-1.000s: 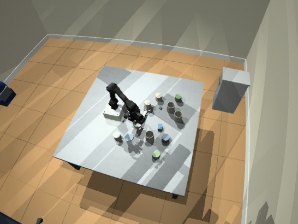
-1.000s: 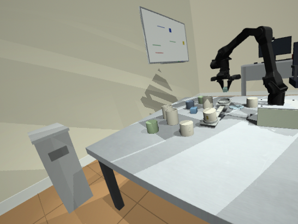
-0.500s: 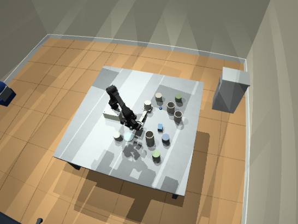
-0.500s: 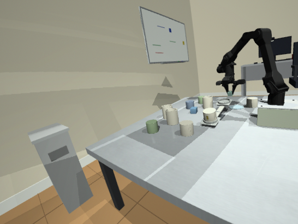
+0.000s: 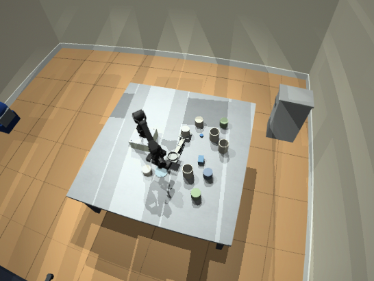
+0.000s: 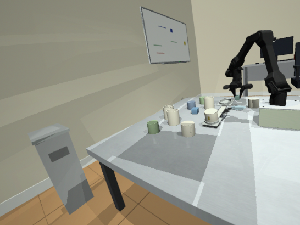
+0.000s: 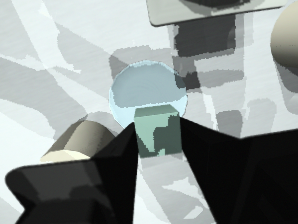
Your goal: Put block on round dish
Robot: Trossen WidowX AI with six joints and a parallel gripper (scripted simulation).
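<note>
Now: gripper tip 70 mm above the round pale blue dish. The rest, counted from my gripper tip: blue block: 240 mm ahead, 210 mm to the left, 60 mm below; then small teal block: 10 mm above; then blue cylinder: 330 mm ahead, 100 mm to the left, 40 mm below.
</note>
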